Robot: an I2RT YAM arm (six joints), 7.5 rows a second.
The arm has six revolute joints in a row. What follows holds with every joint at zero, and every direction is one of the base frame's.
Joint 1 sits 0.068 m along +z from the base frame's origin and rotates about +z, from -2.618 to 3.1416 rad.
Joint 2 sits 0.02 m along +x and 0.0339 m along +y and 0.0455 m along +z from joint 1 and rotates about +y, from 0 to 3.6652 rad.
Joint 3 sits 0.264 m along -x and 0.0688 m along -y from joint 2 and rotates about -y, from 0 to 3.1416 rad.
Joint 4 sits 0.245 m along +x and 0.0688 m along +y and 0.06 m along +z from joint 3 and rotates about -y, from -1.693 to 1.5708 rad.
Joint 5 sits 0.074 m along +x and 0.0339 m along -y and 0.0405 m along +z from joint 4 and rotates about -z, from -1.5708 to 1.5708 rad.
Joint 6 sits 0.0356 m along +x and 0.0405 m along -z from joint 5 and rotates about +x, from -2.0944 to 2.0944 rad.
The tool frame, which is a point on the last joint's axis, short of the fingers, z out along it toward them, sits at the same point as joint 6; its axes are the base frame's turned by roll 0, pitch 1.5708 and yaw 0 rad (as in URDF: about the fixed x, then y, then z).
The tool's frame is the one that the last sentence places.
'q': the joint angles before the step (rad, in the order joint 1, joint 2, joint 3, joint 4, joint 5, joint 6). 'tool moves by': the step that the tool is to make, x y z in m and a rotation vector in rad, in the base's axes. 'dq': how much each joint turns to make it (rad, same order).
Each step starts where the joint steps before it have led.
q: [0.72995 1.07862 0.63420 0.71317 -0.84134 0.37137]
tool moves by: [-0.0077 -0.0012 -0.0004 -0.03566 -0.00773 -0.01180]
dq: [0.02097 -0.04331 0.00027 -0.10385 0.02439 -0.05683]
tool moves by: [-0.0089 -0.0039 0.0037 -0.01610 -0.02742 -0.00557]
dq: [0.01626 -0.05118 0.00254 -0.08078 0.01550 -0.04956]
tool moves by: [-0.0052 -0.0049 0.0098 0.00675 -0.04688 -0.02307]
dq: [0.00275 -0.03981 0.02028 -0.05408 0.02030 -0.04552]
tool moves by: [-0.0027 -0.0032 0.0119 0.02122 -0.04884 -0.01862]
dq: [-0.00027 -0.01994 0.02845 -0.02010 0.01423 -0.03083]
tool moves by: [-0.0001 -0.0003 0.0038 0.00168 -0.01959 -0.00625]
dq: [-0.00031 -0.00133 0.01360 -0.01257 0.00313 -0.01860]
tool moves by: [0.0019 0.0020 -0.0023 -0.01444 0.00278 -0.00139]
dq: [0.00056 0.01098 0.00284 -0.01219 0.00017 -0.01199]
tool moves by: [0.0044 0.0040 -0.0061 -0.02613 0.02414 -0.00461]
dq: [-0.00043 0.02424 -0.00003 -0.01381 0.00377 -0.00370]
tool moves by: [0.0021 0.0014 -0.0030 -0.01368 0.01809 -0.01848]
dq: [0.00016 0.00804 -0.00009 -0.01440 0.01884 -0.00003]
